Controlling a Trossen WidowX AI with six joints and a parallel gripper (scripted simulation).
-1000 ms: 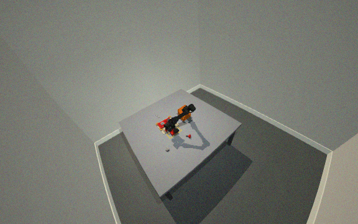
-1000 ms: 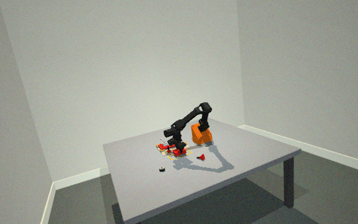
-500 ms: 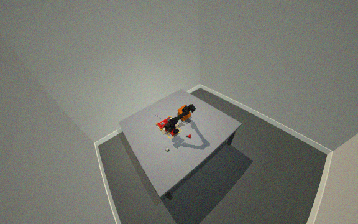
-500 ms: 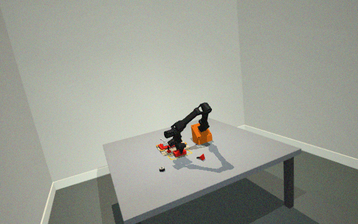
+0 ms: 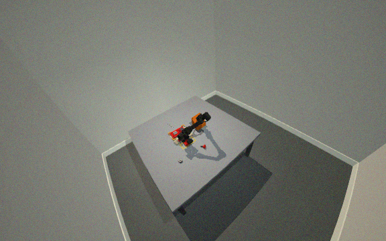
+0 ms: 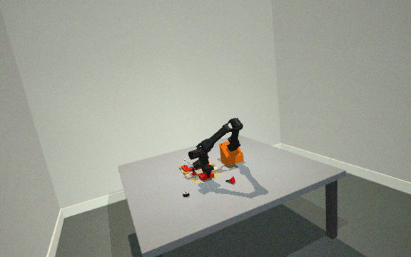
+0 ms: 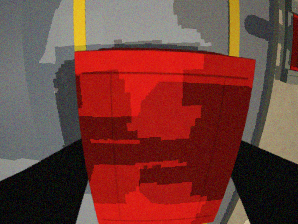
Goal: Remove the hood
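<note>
Now: the red hood 10 mm above my gripper tip. Round my gripper tip: black wheel 230 mm ahead, 120 mm to the left; thin white piece 50 mm behind, 410 mm to the right, 10 mm below.
</note>
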